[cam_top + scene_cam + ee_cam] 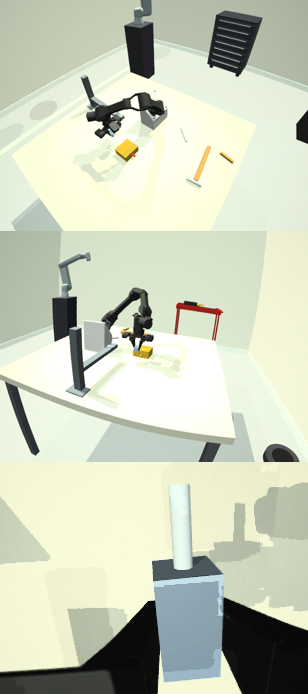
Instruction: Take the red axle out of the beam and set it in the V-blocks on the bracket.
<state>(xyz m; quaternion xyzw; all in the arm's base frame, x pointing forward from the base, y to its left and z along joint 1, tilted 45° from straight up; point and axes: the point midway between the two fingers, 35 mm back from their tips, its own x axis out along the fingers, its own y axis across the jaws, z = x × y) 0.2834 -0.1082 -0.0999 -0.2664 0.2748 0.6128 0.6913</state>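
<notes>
My gripper tip is now 130 mm to the right of the yellow beam, 60 mm above it and 10 mm short of it. From my gripper tip the other things lie so: orange bar: 710 mm to the left, 280 mm behind, 80 mm below; then pale cube: 20 mm to the left, 10 mm above; then white rod: 390 mm to the left, 310 mm behind, 80 mm below.
</notes>
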